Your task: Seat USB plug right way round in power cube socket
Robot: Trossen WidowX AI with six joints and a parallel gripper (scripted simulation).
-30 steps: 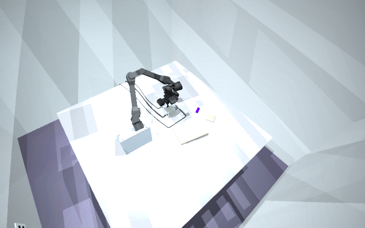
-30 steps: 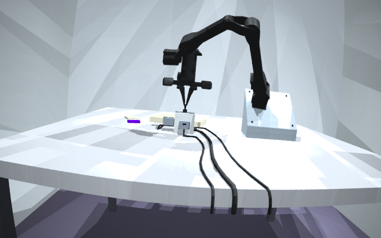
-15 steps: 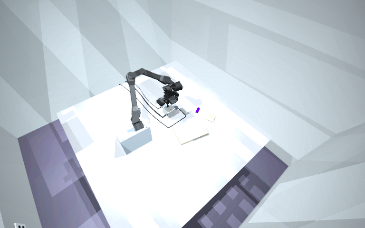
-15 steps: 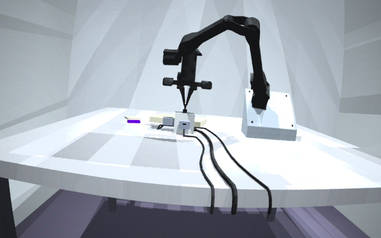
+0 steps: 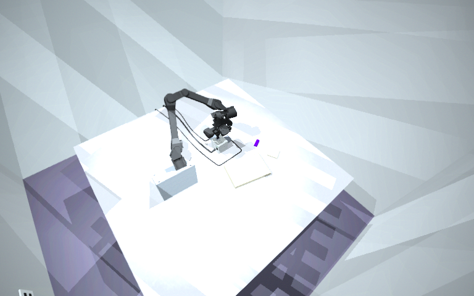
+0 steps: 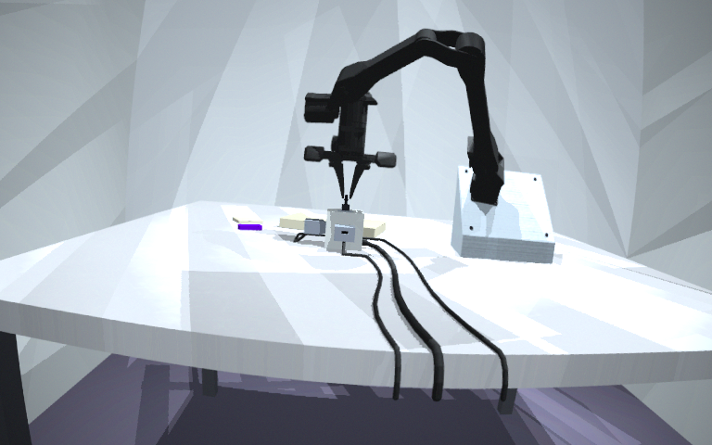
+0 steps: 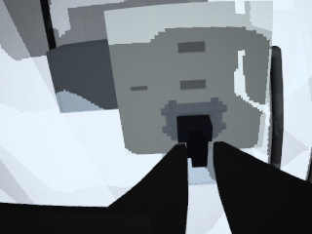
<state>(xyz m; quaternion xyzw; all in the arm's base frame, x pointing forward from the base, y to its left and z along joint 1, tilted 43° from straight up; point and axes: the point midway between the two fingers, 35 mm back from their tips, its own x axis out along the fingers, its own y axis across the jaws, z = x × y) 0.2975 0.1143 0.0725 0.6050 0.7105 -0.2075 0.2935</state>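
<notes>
Now: the USB plug 10 mm below my gripper tip. The rest, counted from my gripper tip: purple stick 250 mm ahead, 110 mm to the right, 100 mm below.
</notes>
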